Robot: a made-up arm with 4 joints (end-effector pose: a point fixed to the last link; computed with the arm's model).
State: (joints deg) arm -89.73 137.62 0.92 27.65
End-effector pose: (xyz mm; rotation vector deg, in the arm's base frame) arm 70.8 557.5 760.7 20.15 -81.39 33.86
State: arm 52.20 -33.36 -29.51 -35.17
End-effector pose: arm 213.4 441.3 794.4 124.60 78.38 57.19
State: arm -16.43 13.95 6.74 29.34
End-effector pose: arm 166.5 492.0 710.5 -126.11 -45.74 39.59
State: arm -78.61 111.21 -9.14 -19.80
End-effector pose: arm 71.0 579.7 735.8 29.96 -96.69 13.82
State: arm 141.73 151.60 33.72 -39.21
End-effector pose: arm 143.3 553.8 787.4 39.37 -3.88 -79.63
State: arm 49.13 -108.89 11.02 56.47
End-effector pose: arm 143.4 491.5 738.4 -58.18 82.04 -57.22
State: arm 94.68 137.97 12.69 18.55
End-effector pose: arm 157.7 555.6 785.8 36.19 75.36 -29.63
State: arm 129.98 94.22 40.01 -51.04
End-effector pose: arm 114.0 557.1 816.0 58.51 43.55 -57.04
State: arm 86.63 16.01 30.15 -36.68
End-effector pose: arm 154.6 497.6 839.2 96.86 118.30 2.20
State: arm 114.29 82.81 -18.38 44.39
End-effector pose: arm 158.4 557.9 842.8 52.97 92.50 62.10
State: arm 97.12 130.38 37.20 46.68
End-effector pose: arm 125.9 542.4 794.5 70.43 55.31 -1.35
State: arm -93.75 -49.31 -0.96 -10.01
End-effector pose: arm 67.4 449.6 740.6 -93.64 13.23 104.69
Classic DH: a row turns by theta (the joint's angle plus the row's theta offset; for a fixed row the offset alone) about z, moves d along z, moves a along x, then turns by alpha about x. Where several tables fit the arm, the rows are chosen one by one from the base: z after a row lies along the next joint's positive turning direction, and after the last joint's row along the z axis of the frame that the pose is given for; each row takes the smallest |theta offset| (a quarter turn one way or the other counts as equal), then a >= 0, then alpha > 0; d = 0 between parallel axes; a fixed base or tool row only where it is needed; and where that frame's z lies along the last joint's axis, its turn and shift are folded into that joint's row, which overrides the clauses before.
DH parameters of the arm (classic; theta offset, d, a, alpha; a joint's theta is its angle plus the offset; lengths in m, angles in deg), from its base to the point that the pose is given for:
base (fixed): 0 0.77 0.12 90
joint 1: 0 -0.51 0.02 -90
joint 2: 0 -0.01 0.09 -90
joint 3: 0 -0.01 -0.04 -90
joint 4: -55.12 0.0564 -0.0164 34.95
tool (fixed): -6.09 -0.02 0 0

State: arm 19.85 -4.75 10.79 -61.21
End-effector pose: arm 209.3 485.4 754.3 -85.14 -139.05 32.33
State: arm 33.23 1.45 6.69 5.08
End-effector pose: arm 198.6 481.2 767.9 -137.40 -83.37 -12.84
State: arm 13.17 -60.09 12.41 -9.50
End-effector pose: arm 145.9 455.7 733.8 -133.73 -16.92 -9.72
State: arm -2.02 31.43 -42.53 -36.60
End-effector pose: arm 233.7 538.0 707.5 76.33 159.35 7.65
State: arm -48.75 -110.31 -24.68 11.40
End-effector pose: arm 50.9 457.6 750.6 143.81 -69.98 -27.47
